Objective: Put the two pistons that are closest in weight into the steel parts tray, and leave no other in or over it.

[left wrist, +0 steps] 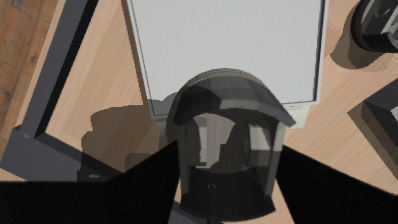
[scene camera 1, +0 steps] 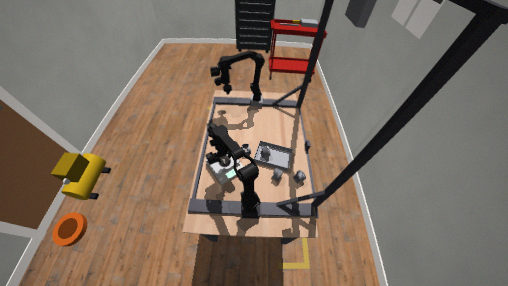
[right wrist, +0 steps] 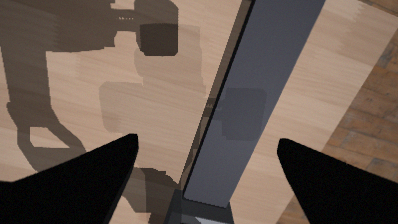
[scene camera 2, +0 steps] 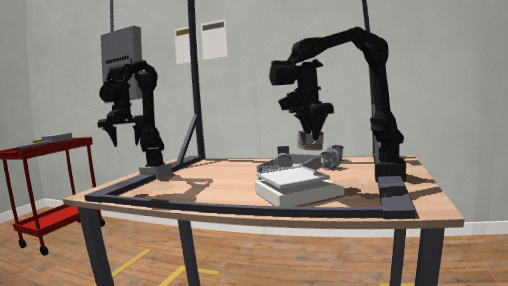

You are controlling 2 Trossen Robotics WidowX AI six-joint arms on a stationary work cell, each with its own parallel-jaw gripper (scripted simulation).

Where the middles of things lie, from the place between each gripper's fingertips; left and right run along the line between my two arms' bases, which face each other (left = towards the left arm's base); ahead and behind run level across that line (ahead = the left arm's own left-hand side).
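Seen from the steel parts tray (scene camera 1: 280, 157), my left hand is 30 cm past it, 14 cm to the left of it and 18 cm above it. The scale plate (scene camera 2: 286, 177) is 6 cm to the right of my left hand, 3 cm ahead of it and 14 cm below it, while the white scale (scene camera 2: 296, 195) is 5 cm to the right of that same hand, 2 cm ahead of it and 16 cm below it.
My right gripper, for its part, is 56 cm to the right of the scale plate, 4 cm past it and 14 cm above it. The steel parts tray is 48 cm to the left of my right hand, 37 cm behind it and 19 cm below it. And the white scale is 57 cm to the left of my right hand, 5 cm behind it and 16 cm below it.
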